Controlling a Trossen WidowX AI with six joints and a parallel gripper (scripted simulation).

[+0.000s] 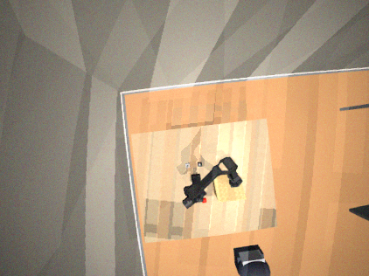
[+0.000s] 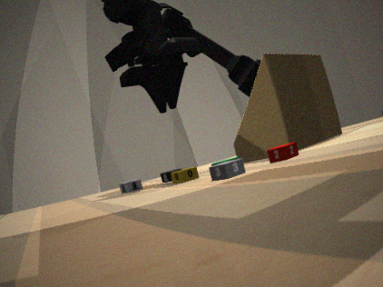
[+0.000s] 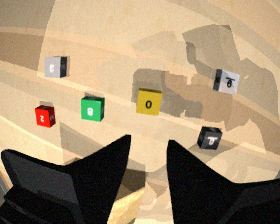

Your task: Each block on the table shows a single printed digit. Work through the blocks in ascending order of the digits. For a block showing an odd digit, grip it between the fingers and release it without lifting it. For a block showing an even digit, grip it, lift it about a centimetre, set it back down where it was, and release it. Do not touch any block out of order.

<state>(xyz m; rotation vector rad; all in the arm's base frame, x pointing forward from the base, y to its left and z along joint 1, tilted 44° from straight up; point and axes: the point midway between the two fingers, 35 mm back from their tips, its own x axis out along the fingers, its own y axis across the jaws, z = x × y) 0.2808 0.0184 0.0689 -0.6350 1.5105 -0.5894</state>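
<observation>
Right now my gripper tip is 18 cm to the right of the red block, 11 cm above it and 5 cm past it. From my gripper tip the other things lie so: yellow block (11 cm below); green block (11 cm below, 8 cm to the left, 2 cm behind); black block (11 cm to the right, 11 cm below, 4 cm behind).
</observation>
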